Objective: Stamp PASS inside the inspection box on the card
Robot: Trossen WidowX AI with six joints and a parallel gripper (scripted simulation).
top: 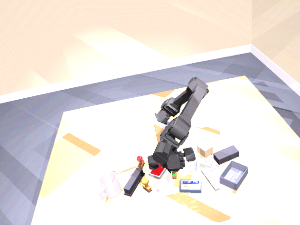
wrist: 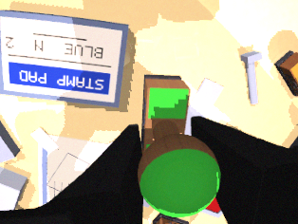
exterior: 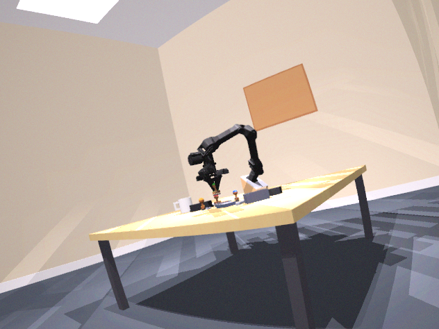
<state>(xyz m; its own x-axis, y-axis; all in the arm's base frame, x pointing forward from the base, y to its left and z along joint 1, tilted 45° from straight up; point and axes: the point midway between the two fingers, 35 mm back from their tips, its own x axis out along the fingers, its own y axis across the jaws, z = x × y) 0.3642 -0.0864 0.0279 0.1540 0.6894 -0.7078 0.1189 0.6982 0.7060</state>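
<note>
My gripper tip is now 110 mm past the red ink pad, 90 mm above it and 50 mm to the left of it. Also, from my gripper tip: yellow-knobbed stamp (120 mm to the right, 70 mm below, 30 mm behind); blue-labelled pad tin (80 mm below, 60 mm to the left, 30 mm ahead); green-knobbed stamp (right at my gripper tip).
</note>
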